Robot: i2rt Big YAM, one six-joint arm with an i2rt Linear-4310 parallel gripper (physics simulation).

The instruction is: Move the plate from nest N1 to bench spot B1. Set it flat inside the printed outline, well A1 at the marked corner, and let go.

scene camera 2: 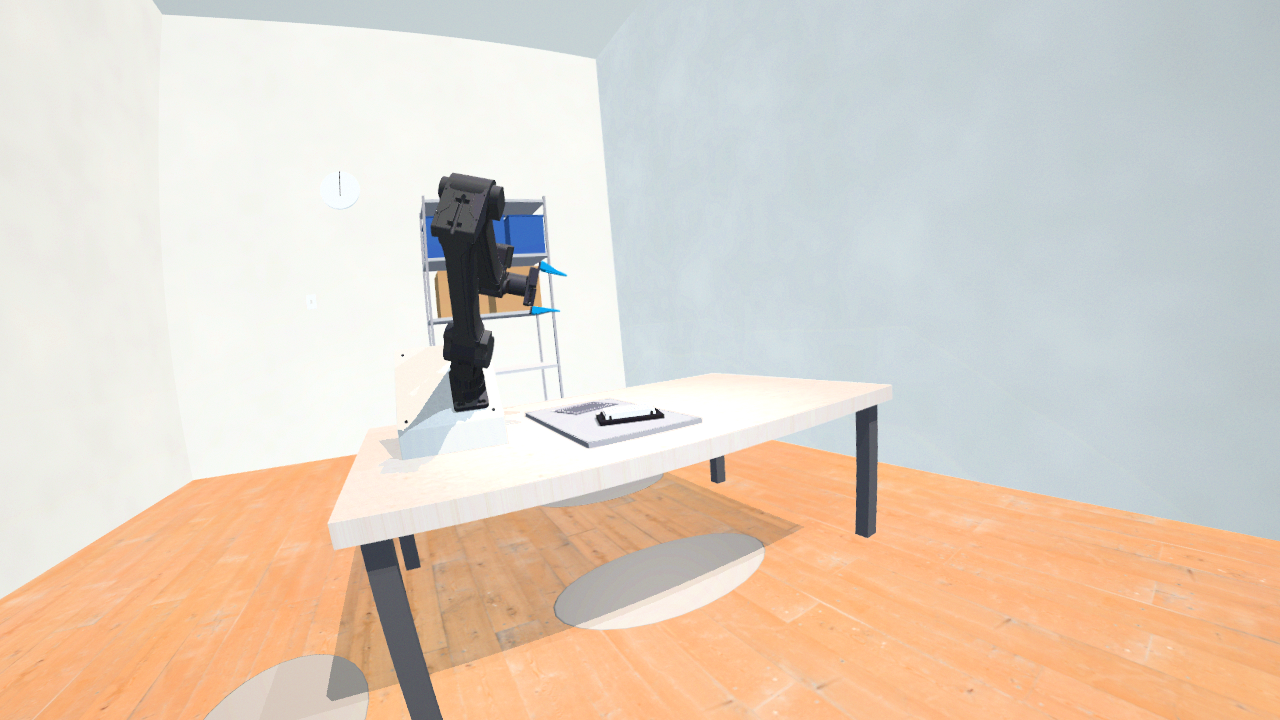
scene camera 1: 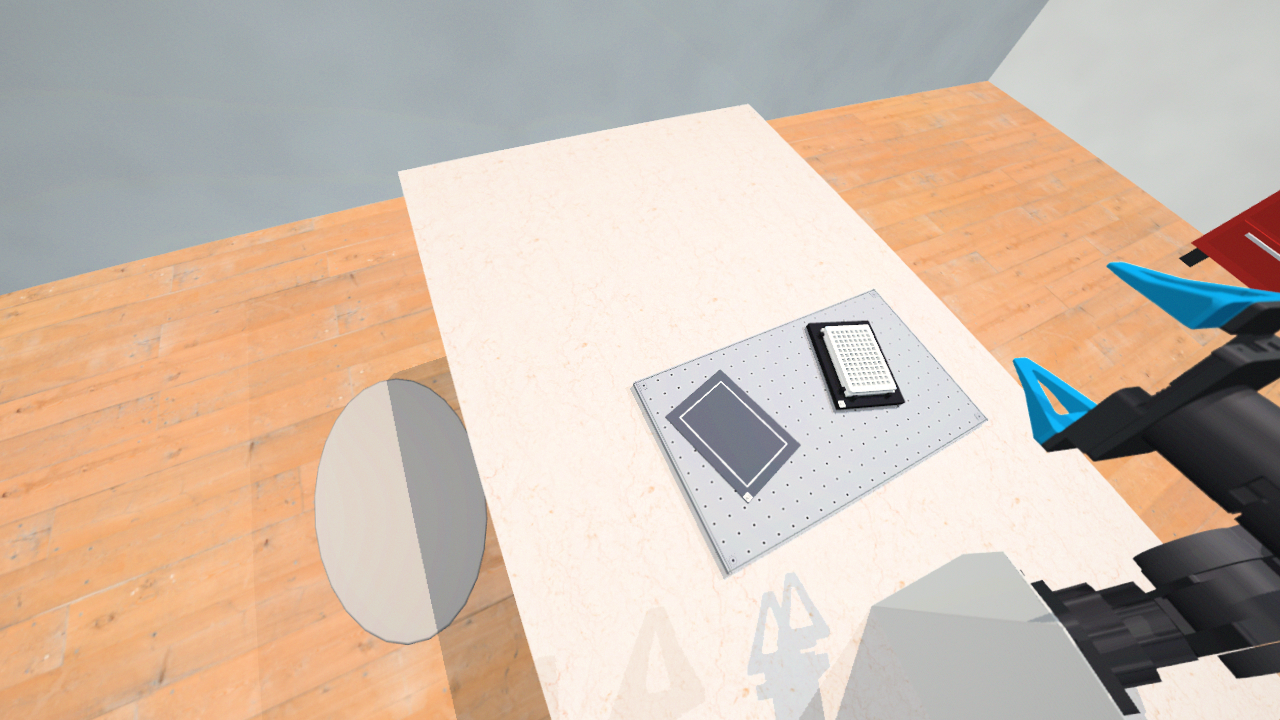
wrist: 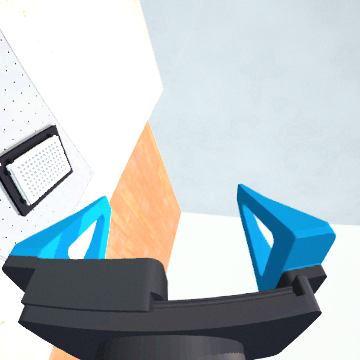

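Where they show: gripper, fingertip midpoint: (scene camera 2: 563,293) (scene camera 1: 1061,316) (wrist: 171,196); arm's base at its link origin: (scene camera 2: 468,390) (scene camera 1: 1067,641).
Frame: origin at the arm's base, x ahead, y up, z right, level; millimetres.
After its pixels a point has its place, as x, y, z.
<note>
The white plate with its grid of wells (scene camera 1: 860,360) {384, -96, 72} (scene camera 2: 629,411) {376, -96, 114} (wrist: 41,169) {384, -97, 74} sits in the black nest (scene camera 1: 827,376) {381, -111, 10} (scene camera 2: 631,420) {371, -116, 133} (wrist: 20,206) {306, -109, 92} on the pegboard. The nest has a small white mark at one corner. The bench spot, a dark grey patch with a white printed outline (scene camera 1: 733,432) {351, -119, -183}, lies to the left of the nest in scene camera 1, with a white marked corner (scene camera 1: 748,497) {258, -119, -207}. It does not show in the wrist view. My gripper (scene camera 1: 1063,334) {279, 222, -29} (scene camera 2: 562,291) {279, 222, -29} (wrist: 171,196) {279, 222, -29} is wide open with nothing between its blue fingers, raised high above the table and away from the plate.
The grey perforated board (scene camera 1: 841,474) {236, -121, -56} (scene camera 2: 592,439) {237, -122, 219} lies on the pale table (scene camera 1: 572,295) {683, -134, -338} (scene camera 2: 769,402) {783, -134, 172}. The arm's angular pale base (scene camera 1: 966,662) {27, -13, -111} (scene camera 2: 447,434) {-67, -90, 61} stands at the table end. A shelf rack (scene camera 2: 553,349) stands behind the arm, and a red object (scene camera 1: 1253,241) shows at the right.
</note>
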